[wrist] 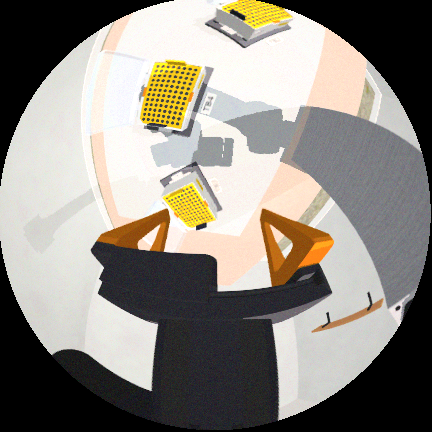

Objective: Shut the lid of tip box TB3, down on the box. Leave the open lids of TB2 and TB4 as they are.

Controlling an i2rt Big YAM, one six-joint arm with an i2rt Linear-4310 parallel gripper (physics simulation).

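Places are measured from the arm's base along level axes (x right, y ahead, z up), in metres.
Where they show: gripper, fingertip midpoint: (214, 213).
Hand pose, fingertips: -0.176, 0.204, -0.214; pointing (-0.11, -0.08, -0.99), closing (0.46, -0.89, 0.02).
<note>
Each offset is from my fingertips to the centre of the thing, as dx, dy, dz. "spot": to the spot under its first point.
TB3, taken from its place beside TB4 as its label is too small to read, is the nearest box {-0.122, -0.002, -0.124} (190, 206), with a yellow perforated top. It sits turned at an angle on a dark base. Its clear lid {spot: -0.202, +0.007, -0.099} (174, 237) shows faintly at its left, open and partly hidden by the left finger. My gripper (214, 213) is open and empty; its left fingertip is close to the box's lower left side in the view. TB4 {+0.085, +0.125, -0.124} (172, 95) is farther up, its clear lid (114, 92) open to the left. TB2 cannot be made out by label.
Another yellow-topped box (255, 20) is at the top edge of the view, partly cut off; its label is unreadable. A large grey ribbed surface (370, 190) fills the right side. Arm shadows fall across the white table area between the boxes. A wooden hook rail (348, 319) is at lower right.
</note>
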